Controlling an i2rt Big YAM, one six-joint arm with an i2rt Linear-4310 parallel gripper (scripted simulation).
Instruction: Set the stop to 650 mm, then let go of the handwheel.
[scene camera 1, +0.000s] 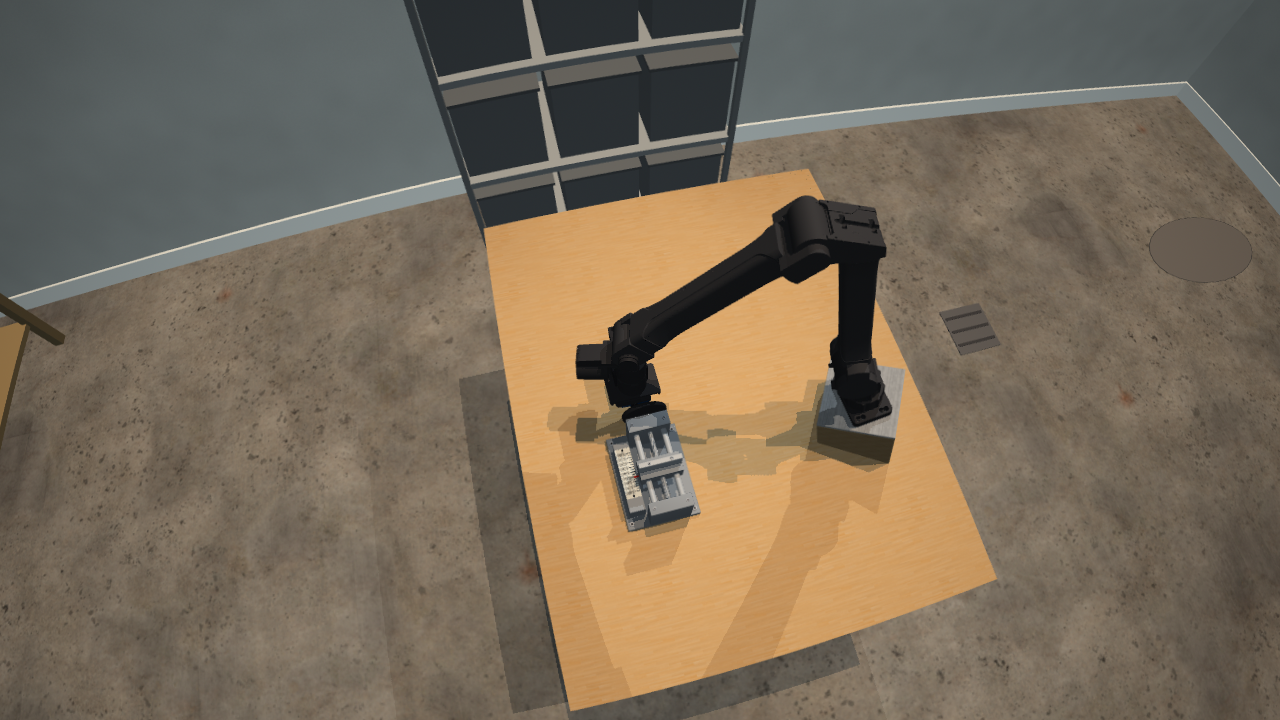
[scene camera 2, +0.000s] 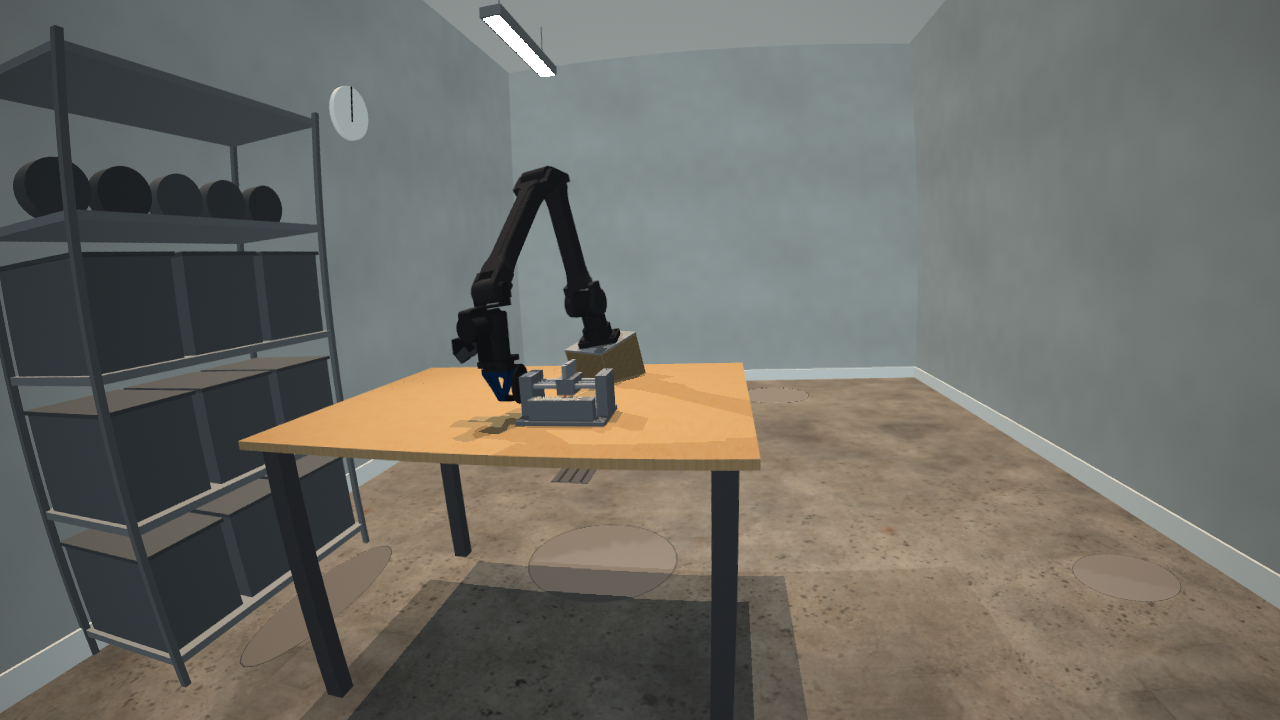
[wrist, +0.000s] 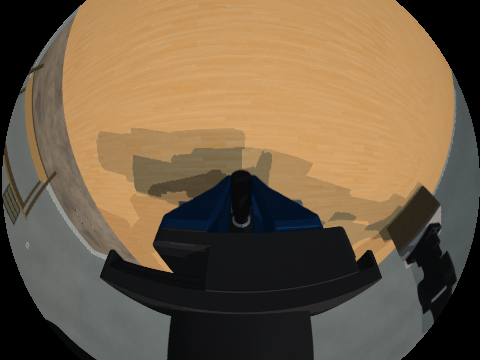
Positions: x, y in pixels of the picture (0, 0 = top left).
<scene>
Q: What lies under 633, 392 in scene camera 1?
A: My gripper.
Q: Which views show my gripper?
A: Scene camera 1, scene camera 2 and the wrist view: all of them.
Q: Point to a handwheel handle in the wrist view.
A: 241, 181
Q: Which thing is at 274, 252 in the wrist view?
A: My gripper.
</scene>
